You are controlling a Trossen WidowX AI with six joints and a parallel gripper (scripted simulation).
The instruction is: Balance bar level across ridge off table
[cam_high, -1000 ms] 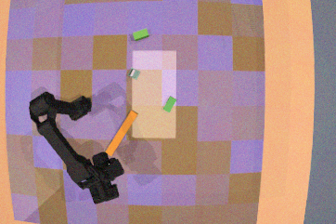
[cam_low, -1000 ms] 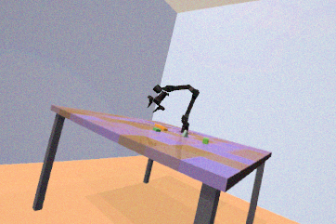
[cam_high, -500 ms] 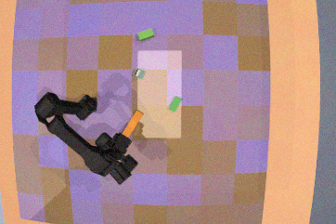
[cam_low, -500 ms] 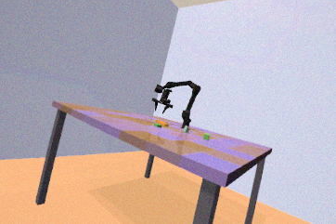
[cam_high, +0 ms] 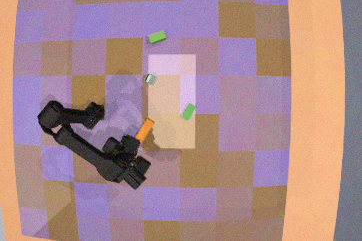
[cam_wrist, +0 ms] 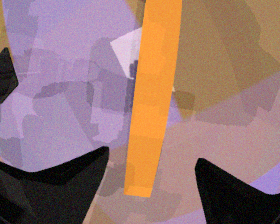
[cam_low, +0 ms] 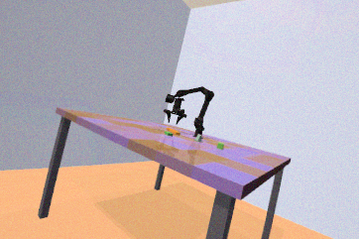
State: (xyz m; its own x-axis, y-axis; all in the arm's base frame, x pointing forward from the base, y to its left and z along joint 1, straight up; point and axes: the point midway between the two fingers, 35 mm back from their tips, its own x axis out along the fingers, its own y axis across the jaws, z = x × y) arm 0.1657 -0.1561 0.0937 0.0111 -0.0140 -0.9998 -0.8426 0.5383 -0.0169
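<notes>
The orange bar lies 5 cm below my gripper tip, 3 cm to the left of it and 1 cm ahead of it.
</notes>
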